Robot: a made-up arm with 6 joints. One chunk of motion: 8 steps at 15 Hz.
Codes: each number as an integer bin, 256 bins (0 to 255) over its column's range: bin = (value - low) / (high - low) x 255, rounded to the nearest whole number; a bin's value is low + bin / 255 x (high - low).
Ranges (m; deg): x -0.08..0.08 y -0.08..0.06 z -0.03..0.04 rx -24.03..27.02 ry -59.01..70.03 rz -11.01..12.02
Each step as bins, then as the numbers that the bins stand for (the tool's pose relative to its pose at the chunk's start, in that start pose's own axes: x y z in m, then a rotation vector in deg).
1 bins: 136 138 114 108 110 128
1 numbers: 0.0053 -0.0042 0.0013 -2.41 -3.35 0.55
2 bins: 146 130 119 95 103 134
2 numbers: 0.0116 -0.0086 0.0027 -5.01 -6.89 1.09
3 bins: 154 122 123 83 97 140
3 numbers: 0.0166 -0.0130 0.0038 -7.41 -9.92 1.63
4 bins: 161 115 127 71 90 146
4 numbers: 0.0210 -0.0169 0.0049 -9.82 -13.47 2.18
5 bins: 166 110 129 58 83 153
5 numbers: 0.0242 -0.0196 0.0054 -12.42 -17.01 2.81
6 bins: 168 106 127 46 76 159
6 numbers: 0.0254 -0.0218 0.0049 -14.82 -20.55 3.35
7 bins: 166 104 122 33 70 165
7 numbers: 0.0242 -0.0229 0.0035 -17.42 -23.59 3.89
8 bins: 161 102 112 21 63 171
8 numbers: 0.0210 -0.0240 0.0007 -19.83 -27.13 4.43
